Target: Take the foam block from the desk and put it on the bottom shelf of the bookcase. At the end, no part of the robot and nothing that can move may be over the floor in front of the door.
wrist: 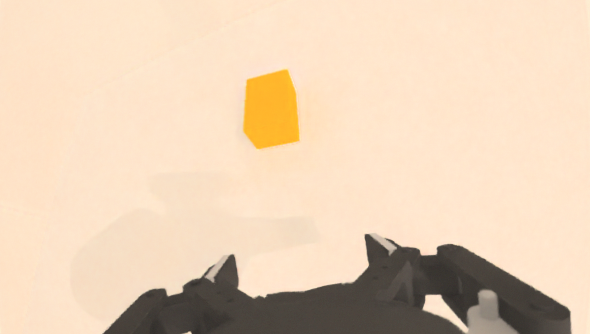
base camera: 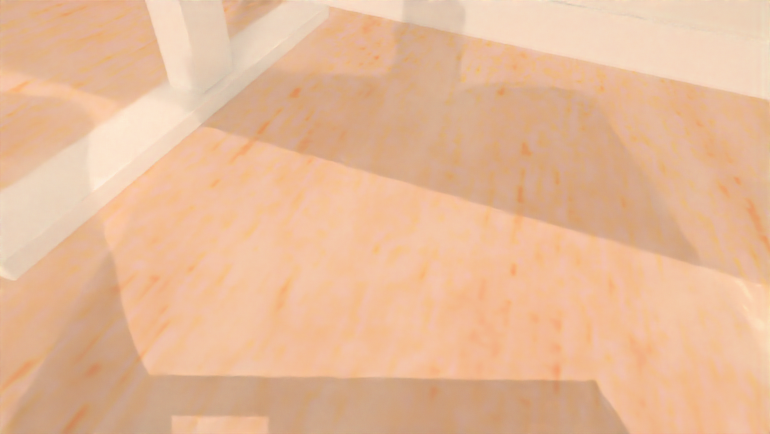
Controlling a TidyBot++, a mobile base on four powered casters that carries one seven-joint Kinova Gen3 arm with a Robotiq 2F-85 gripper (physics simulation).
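Frame: origin at the arm's base, x back, y right, z up, level; centimetres.
Where they show: gripper, fingertip midpoint: (wrist: 301,258).
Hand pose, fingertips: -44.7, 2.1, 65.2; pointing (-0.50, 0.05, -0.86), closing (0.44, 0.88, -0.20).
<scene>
After its pixels a point has its place, as x, y, z.
The foam block (wrist: 271,110) {-62.2, 8.2, 59.8}, a yellow-orange block, lies on the pale desk top (wrist: 425,125) {-50.0, 21.8, 55.3} in the upper middle of the wrist view. My gripper (wrist: 301,258) {-44.8, 2.1, 65.3} is open and empty at the bottom of the wrist view. In that view the block is beyond the fingertips and a little left of the midline between them, apart from both fingers. The bookcase and the door cannot be made out in these views.
In the base camera view a white leg (base camera: 199,48) {-66.1, -21.0, -31.3} stands on a long white foot bar (base camera: 129,134) at the left, on the wood-patterned floor (base camera: 350,242) {-41.3, -0.5, -39.7}. A pale wall base (base camera: 620,43) {-87.7, 46.7, -35.3} runs along the upper right. Shadows fall across the floor and the desk top.
</scene>
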